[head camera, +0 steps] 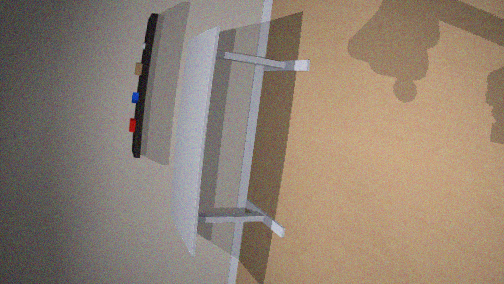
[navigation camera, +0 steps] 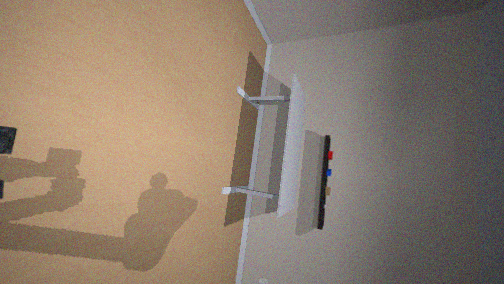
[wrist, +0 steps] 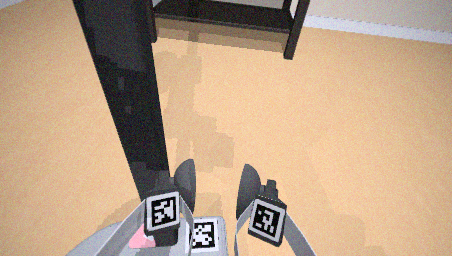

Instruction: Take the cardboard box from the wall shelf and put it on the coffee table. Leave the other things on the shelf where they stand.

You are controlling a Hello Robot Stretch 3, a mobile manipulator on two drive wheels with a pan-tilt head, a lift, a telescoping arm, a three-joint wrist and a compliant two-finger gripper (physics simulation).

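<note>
The views of the head and navigation cameras are turned sideways. A small brown box, which looks like the cardboard box, stands on the dark wall shelf. A blue thing and a red thing stand in a row with it. A white table stands below the shelf; I cannot tell whether it is the coffee table. My gripper is open and empty over the robot's base, away from the shelf.
A dark piece of furniture with a low board stands by the wall in the wrist view. A black upright post runs beside the gripper. A small whitish thing is at the shelf beyond the box. Dark things show at the navigation view's left edge.
</note>
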